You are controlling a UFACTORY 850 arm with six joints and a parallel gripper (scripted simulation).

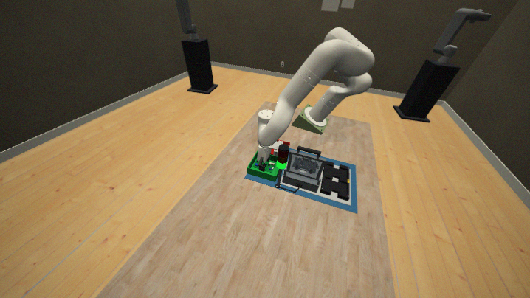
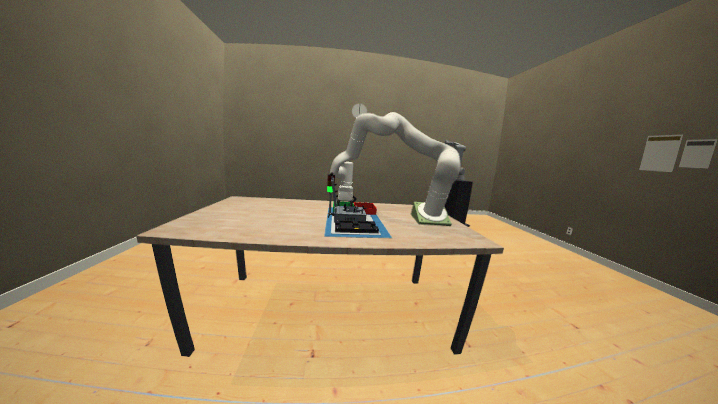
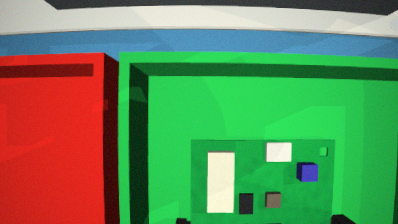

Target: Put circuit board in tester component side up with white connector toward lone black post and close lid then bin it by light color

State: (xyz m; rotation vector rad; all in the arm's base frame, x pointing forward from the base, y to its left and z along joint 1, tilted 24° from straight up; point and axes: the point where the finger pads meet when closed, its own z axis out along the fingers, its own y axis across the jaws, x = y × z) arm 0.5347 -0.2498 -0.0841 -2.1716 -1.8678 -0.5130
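My hand is 10 mm above the green circuit board. Also, from my hand: green bin 10 mm ahead, 10 mm to the left, 10 mm below; then tester lid 110 mm ahead, 200 mm to the left, 160 mm above; then red bin 140 mm behind, 30 mm to the left, 10 mm below.
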